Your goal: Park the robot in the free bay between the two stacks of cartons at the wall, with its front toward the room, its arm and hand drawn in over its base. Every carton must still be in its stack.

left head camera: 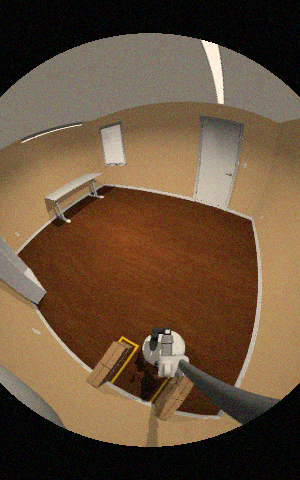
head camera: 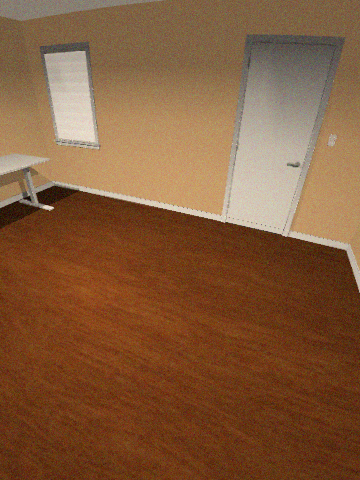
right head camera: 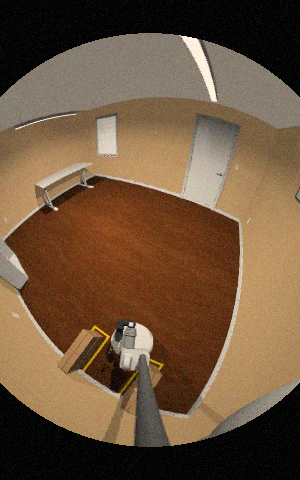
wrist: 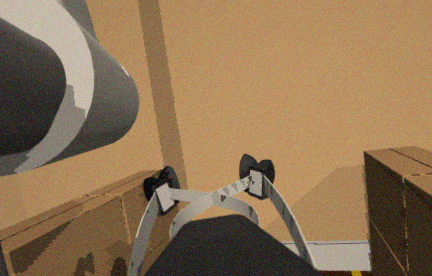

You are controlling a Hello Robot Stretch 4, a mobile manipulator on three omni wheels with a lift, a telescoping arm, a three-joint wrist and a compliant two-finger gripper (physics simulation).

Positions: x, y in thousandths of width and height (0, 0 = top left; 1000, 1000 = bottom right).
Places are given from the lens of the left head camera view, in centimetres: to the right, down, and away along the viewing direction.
window (left head camera: 372, 286): -108, -289, 275
white door (left head camera: 732, 301): 140, -190, 182
The marked spots on the white door and the window are 283 cm apart.
